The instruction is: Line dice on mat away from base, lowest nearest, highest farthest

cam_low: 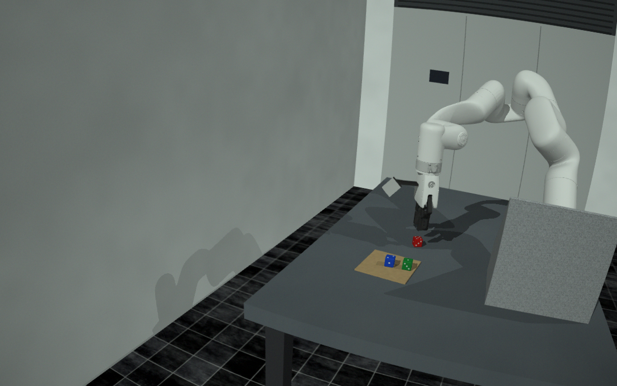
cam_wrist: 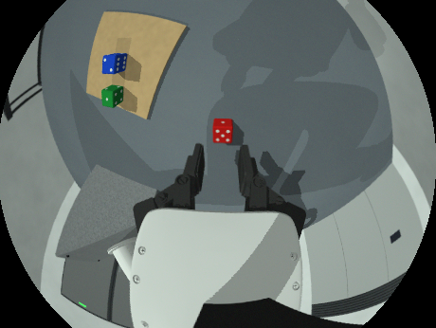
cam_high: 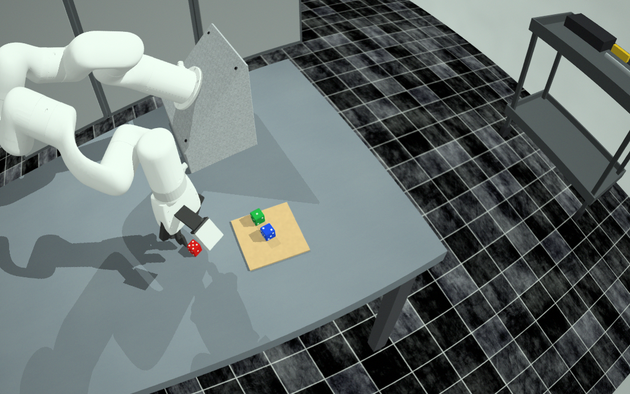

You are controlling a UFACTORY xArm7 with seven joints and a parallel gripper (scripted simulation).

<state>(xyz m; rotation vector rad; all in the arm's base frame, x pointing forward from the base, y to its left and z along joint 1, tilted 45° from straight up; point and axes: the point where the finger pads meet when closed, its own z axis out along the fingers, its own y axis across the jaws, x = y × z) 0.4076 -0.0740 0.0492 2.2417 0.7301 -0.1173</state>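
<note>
My gripper is now 70 mm above the red die. Round my hand: green die: 30 mm behind, 170 mm to the left, 60 mm below; then tan mat: 20 mm ahead, 180 mm to the left, 80 mm below; then blue die: 20 mm ahead, 180 mm to the left, 60 mm below.
</note>
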